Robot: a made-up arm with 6 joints. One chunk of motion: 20 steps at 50 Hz.
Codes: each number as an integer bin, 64 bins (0 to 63) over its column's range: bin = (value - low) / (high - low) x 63, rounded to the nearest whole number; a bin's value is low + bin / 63 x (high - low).
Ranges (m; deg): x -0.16..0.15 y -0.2..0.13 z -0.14..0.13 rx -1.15..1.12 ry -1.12..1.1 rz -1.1..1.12
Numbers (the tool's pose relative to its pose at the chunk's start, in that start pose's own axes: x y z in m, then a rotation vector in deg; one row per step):
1: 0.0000 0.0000 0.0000 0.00 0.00 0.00
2: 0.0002 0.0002 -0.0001 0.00 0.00 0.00
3: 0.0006 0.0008 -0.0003 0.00 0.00 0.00
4: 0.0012 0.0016 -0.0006 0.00 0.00 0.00
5: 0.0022 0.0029 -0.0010 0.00 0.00 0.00
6: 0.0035 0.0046 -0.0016 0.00 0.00 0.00
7: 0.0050 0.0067 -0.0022 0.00 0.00 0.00
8: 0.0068 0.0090 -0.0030 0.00 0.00 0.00
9: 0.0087 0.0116 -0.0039 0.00 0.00 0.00
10: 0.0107 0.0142 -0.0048 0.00 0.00 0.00
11: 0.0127 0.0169 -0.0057 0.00 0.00 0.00
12: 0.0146 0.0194 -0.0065 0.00 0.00 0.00
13: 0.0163 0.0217 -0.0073 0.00 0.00 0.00
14: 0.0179 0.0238 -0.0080 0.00 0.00 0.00
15: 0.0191 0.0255 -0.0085 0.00 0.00 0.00
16: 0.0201 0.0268 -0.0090 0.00 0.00 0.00
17: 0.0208 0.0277 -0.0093 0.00 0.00 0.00
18: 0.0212 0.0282 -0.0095 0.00 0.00 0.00
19: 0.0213 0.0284 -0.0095 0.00 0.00 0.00
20: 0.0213 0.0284 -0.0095 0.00 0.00 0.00
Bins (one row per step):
1: 33 38 33 32 32 31
2: 33 38 33 32 32 31
3: 33 38 33 32 32 31
4: 33 38 33 32 32 31
5: 33 39 32 32 32 31
6: 33 39 32 32 32 31
7: 34 39 32 32 32 31
8: 34 40 32 32 32 31
9: 34 40 32 32 32 31
10: 35 41 32 32 32 31
11: 35 41 31 32 32 31
12: 35 42 31 32 32 31
13: 36 42 31 32 32 31
14: 36 43 31 32 32 31
15: 36 43 31 32 32 31
16: 37 43 31 32 32 31
17: 37 43 30 32 32 31
18: 37 44 30 32 32 31
19: 37 44 30 32 32 31
20: 37 44 30 32 32 31

